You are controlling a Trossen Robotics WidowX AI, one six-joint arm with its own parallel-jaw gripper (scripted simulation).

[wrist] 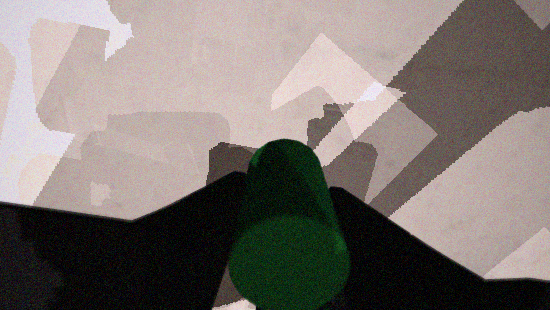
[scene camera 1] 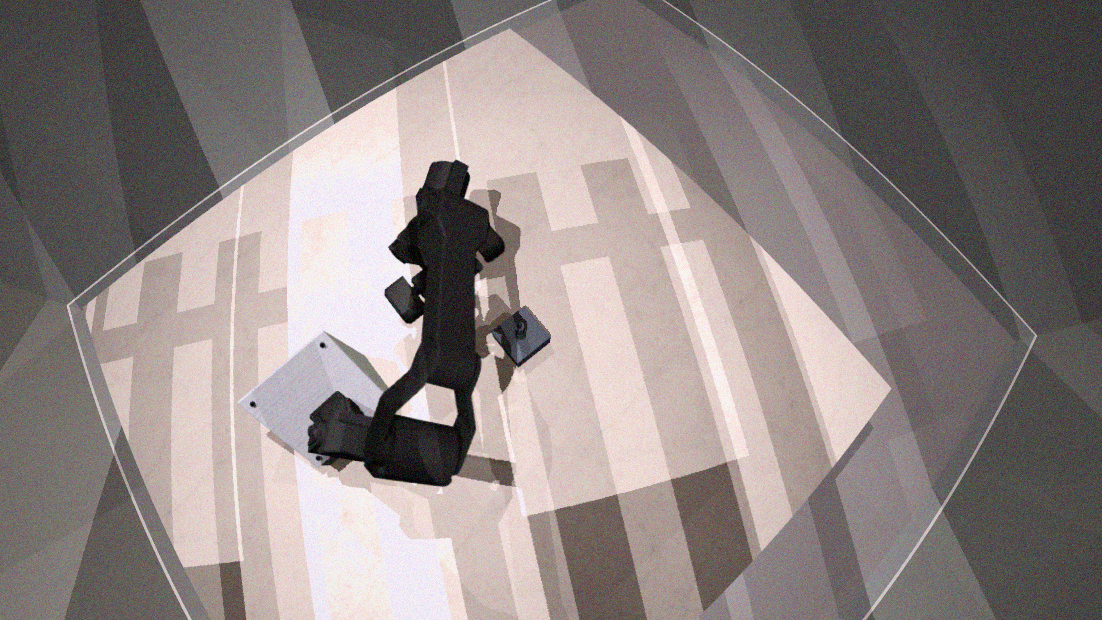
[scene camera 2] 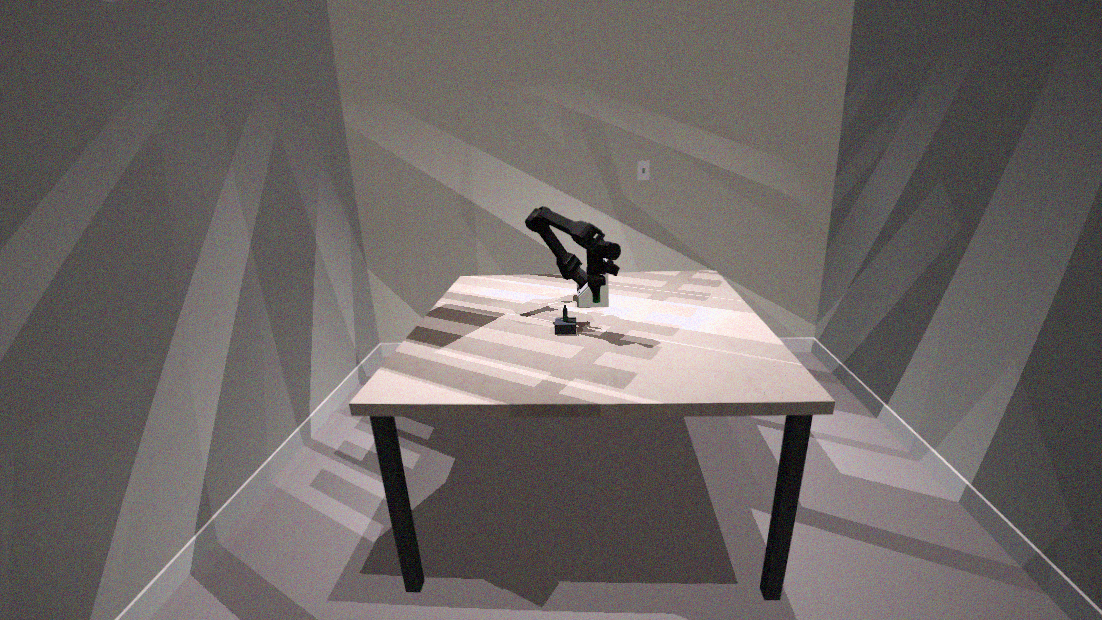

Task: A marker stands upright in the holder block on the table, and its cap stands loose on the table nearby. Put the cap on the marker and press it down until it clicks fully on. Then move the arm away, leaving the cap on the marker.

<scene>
My gripper carries a dark green cap.
My gripper shows as well in the wrist view and in scene camera 2.
</scene>
